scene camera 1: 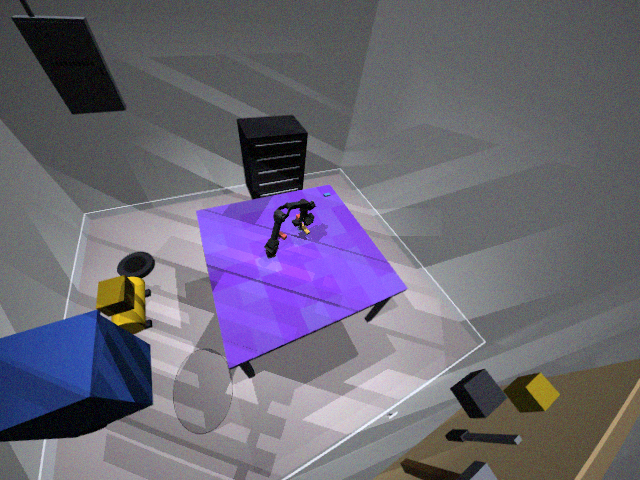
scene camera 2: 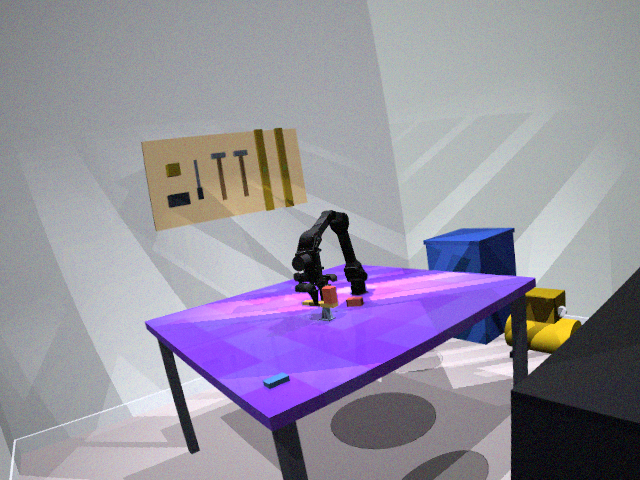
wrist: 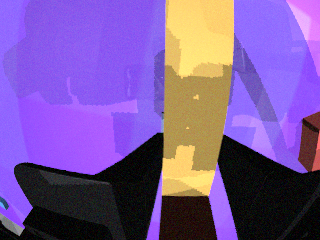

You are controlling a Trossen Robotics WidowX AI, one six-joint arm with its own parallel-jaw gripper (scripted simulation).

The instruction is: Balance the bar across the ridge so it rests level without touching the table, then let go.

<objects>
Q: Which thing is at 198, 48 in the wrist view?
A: A yellow bar.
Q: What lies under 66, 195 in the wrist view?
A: My gripper.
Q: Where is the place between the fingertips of my gripper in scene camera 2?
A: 320, 304
</objects>
